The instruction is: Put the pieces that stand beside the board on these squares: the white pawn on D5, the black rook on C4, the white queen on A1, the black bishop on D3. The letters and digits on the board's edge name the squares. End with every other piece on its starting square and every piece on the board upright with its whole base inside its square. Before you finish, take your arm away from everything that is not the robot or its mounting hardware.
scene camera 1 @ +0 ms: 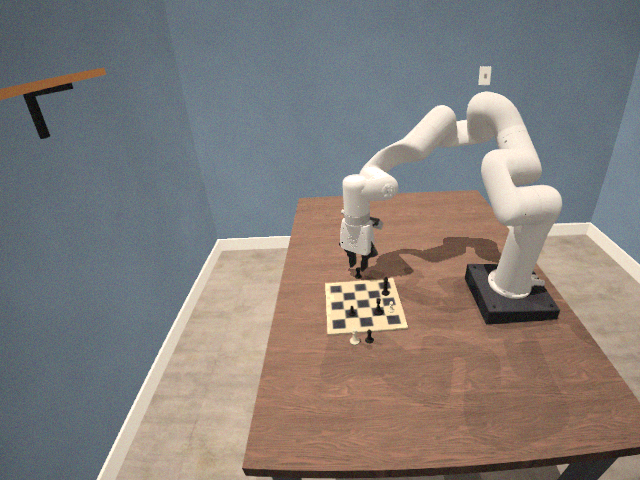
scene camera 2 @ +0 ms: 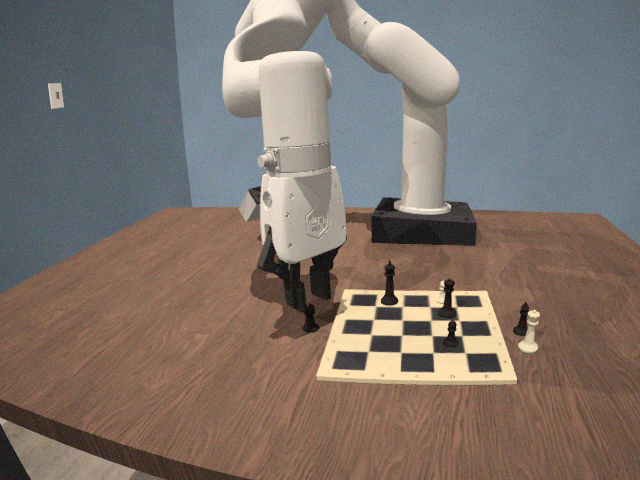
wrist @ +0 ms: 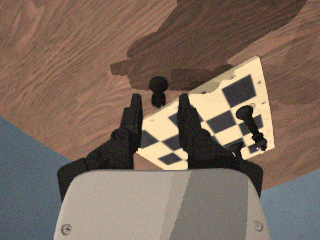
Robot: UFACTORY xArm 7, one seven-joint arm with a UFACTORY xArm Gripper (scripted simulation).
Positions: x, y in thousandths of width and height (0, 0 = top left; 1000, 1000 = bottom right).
Scene:
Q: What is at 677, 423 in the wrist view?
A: A chessboard.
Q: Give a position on a chessboard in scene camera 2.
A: At 577, 714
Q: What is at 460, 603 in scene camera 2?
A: My gripper.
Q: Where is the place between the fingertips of my gripper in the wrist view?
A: At 502, 440

